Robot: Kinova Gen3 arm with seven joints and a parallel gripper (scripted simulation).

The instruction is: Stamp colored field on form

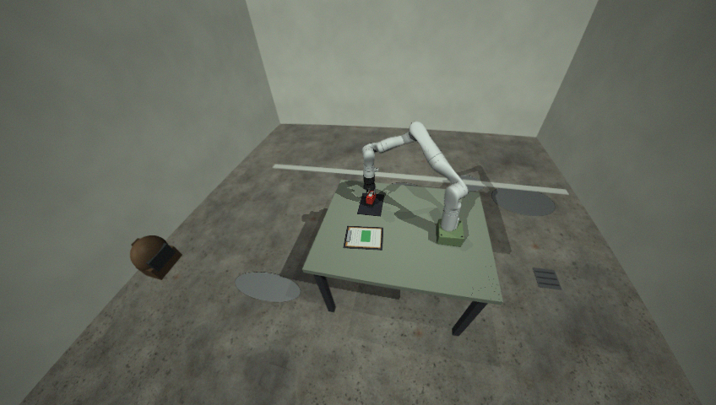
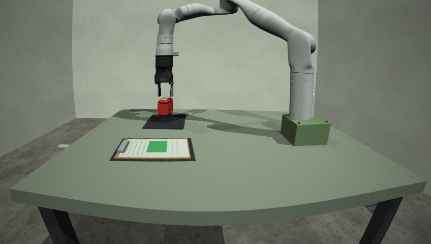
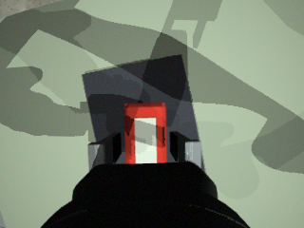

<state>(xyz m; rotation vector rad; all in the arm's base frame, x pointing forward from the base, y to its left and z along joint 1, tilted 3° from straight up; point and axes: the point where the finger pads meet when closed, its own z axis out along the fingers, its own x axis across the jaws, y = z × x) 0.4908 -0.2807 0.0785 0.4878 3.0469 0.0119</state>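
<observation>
Right now the red stamp is 8 cm below my hand. From my hand the other things lie so: clipboard 31 cm to the left, 13 cm below, 5 cm ahead; then dark mat 13 cm below.
</observation>
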